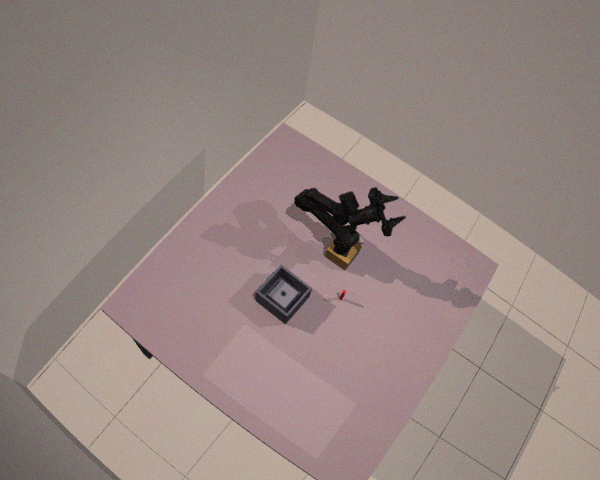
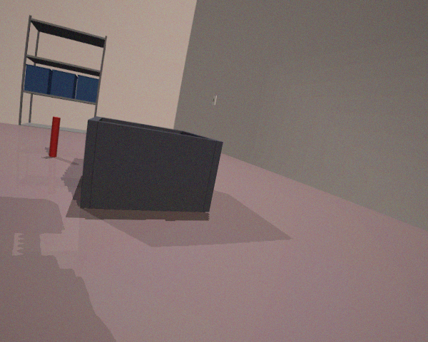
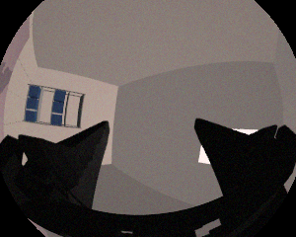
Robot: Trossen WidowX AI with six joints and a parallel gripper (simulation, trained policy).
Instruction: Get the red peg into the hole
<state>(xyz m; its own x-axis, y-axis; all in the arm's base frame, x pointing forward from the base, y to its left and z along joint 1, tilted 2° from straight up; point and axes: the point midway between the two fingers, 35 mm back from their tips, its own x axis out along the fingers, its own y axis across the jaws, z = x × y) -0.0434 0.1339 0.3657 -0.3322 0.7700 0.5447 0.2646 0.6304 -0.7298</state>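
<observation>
Right now the red peg is 23 cm ahead of my gripper tip, 6 cm to the right of it and 42 cm below it. From my gripper tip the other things lie so: dark grey box: 34 cm ahead, 28 cm to the right, 43 cm below; then light grey plate: 34 cm ahead, 28 cm to the right, 41 cm below.
</observation>
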